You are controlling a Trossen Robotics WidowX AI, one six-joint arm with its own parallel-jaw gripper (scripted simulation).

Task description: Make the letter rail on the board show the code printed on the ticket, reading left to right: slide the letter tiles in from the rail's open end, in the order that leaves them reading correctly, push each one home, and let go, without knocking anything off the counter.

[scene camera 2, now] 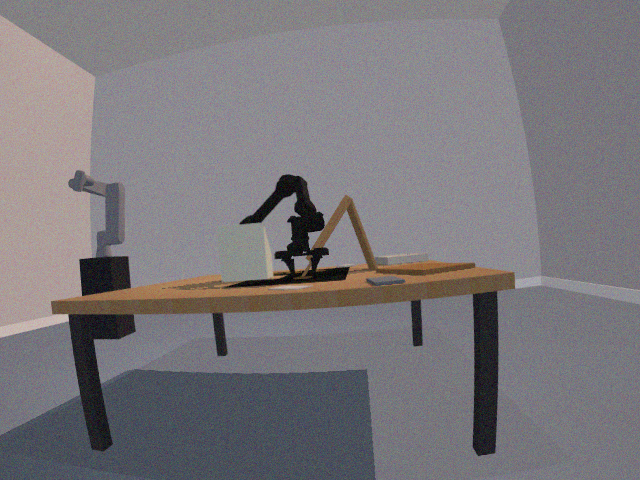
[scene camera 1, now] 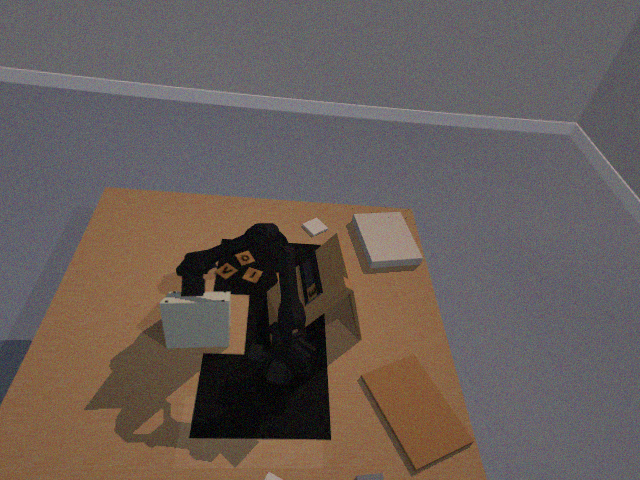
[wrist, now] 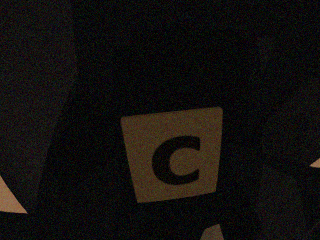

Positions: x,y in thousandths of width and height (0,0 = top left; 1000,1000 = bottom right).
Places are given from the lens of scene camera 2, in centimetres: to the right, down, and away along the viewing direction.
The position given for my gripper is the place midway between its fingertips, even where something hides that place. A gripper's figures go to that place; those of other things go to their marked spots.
my gripper (scene camera 2: 474,578): -6, 13, 130
flat wooden slab (scene camera 2: 662,561): 29, 8, 101
